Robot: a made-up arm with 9 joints. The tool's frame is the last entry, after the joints.
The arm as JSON. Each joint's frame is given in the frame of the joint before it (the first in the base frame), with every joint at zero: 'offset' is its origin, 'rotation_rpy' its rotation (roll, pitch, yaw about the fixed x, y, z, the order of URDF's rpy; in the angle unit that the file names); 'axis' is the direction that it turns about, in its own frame. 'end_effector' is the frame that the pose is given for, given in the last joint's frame.
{
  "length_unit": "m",
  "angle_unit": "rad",
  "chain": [
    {
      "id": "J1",
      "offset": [
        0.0,
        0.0,
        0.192
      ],
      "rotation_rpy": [
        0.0,
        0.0,
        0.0
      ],
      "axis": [
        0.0,
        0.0,
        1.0
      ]
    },
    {
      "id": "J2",
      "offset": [
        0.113,
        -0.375,
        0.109
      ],
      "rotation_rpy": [
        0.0,
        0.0,
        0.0
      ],
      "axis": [
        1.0,
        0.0,
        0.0
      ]
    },
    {
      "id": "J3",
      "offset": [
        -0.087,
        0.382,
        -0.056
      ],
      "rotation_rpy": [
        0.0,
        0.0,
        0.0
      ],
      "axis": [
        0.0,
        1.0,
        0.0
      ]
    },
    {
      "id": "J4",
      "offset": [
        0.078,
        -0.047,
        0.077
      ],
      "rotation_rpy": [
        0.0,
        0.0,
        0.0
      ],
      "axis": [
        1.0,
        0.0,
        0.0
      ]
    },
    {
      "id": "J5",
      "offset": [
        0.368,
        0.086,
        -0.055
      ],
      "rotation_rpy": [
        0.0,
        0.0,
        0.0
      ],
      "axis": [
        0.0,
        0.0,
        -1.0
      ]
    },
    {
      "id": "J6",
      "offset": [
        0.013,
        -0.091,
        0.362
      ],
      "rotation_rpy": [
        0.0,
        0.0,
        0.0
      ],
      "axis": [
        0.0,
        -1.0,
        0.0
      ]
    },
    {
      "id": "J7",
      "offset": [
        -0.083,
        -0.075,
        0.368
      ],
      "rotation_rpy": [
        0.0,
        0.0,
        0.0
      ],
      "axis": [
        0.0,
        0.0,
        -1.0
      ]
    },
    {
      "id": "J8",
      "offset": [
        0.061,
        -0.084,
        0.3
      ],
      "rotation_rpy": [
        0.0,
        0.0,
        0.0
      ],
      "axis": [
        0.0,
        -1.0,
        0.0
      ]
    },
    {
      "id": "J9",
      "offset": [
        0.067,
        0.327,
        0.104
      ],
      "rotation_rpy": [
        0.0,
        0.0,
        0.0
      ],
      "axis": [
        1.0,
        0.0,
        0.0
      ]
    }
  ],
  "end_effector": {
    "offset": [
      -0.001,
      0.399,
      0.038
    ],
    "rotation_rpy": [
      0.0,
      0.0,
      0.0
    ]
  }
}
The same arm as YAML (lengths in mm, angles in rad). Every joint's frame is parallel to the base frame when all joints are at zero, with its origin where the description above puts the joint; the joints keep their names.
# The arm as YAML. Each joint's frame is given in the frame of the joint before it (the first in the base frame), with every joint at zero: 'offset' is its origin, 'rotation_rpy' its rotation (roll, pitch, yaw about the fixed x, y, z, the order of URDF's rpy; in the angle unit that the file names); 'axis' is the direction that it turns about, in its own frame. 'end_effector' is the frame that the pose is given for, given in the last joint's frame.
length_unit: mm
angle_unit: rad
chain:
  - id: J1
    offset: [0.0, 0.0, 192.0]
    rotation_rpy: [0.0, 0.0, 0.0]
    axis: "+z"
  - id: J2
    offset: [113.0, -375.0, 109.0]
    rotation_rpy: [0.0, 0.0, 0.0]
    axis: "+x"
  - id: J3
    offset: [-87.0, 382.0, -56.0]
    rotation_rpy: [0.0, 0.0, 0.0]
    axis: "+y"
  - id: J4
    offset: [78.0, -47.0, 77.0]
    rotation_rpy: [0.0, 0.0, 0.0]
    axis: "+x"
  - id: J5
    offset: [368.0, 86.0, -55.0]
    rotation_rpy: [0.0, 0.0, 0.0]
    axis: "-z"
  - id: J6
    offset: [13.0, -91.0, 362.0]
    rotation_rpy: [0.0, 0.0, 0.0]
    axis: "-y"
  - id: J7
    offset: [-83.0, -75.0, 368.0]
    rotation_rpy: [0.0, 0.0, 0.0]
    axis: "-z"
  - id: J8
    offset: [61.0, -84.0, 300.0]
    rotation_rpy: [0.0, 0.0, 0.0]
    axis: "-y"
  - id: J9
    offset: [67.0, 327.0, 104.0]
    rotation_rpy: [0.0, 0.0, 0.0]
    axis: "+x"
end_effector:
  offset: [-1.0, 399.0, 38.0]
  rotation_rpy: [0.0, 0.0, 0.0]

